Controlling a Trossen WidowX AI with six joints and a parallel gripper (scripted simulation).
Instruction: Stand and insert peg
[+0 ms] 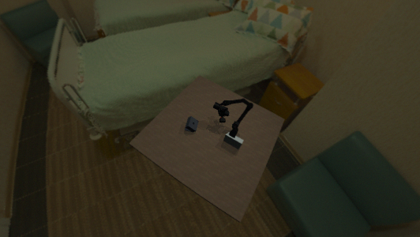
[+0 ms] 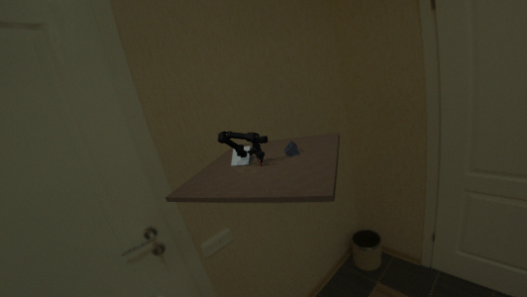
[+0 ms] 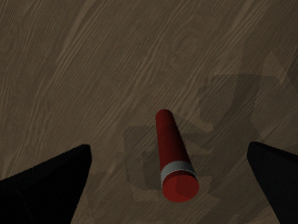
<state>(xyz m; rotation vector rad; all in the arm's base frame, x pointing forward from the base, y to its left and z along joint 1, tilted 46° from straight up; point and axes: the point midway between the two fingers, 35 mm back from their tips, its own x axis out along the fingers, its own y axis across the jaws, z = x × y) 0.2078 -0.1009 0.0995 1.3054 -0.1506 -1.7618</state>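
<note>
Right now my gripper tip is 1 cm below the red peg. Round my gripper tip: dark blue sloped panel: 23 cm to the left, 23 cm ahead.
</note>
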